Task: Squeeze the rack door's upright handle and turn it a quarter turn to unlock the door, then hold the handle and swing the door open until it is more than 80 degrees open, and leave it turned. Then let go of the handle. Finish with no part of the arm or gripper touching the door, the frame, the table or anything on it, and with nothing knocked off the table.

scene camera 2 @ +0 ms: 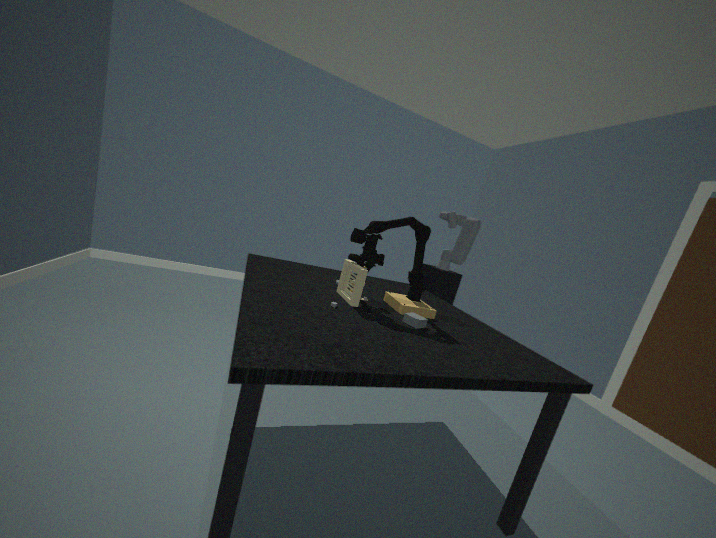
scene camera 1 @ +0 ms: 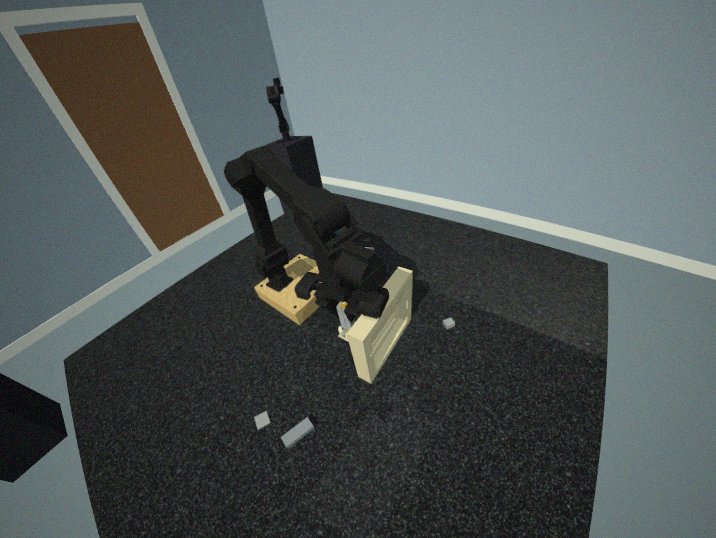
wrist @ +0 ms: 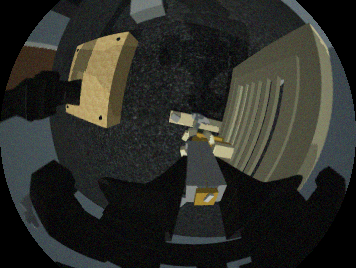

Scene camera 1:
gripper
slatted door
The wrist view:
gripper
slatted door
